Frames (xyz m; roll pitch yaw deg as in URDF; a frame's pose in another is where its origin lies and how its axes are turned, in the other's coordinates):
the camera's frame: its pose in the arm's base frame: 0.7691 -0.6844 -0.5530 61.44 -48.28 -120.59
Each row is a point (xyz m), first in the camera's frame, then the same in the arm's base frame.
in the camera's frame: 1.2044 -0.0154 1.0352
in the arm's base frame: -0.2450 -0.5986 0.6663
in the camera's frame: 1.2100 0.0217 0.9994
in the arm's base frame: -0.1987 -0.6169 0.6808
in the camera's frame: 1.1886 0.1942 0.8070
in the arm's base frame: 0.0477 -0.6944 0.7044
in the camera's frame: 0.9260 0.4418 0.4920
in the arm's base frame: 0.5021 -0.7020 0.5529
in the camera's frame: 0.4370 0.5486 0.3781
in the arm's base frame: 0.8127 -0.4735 0.2141
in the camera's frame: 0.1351 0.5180 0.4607
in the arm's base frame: 0.8447 -0.2481 -0.0028
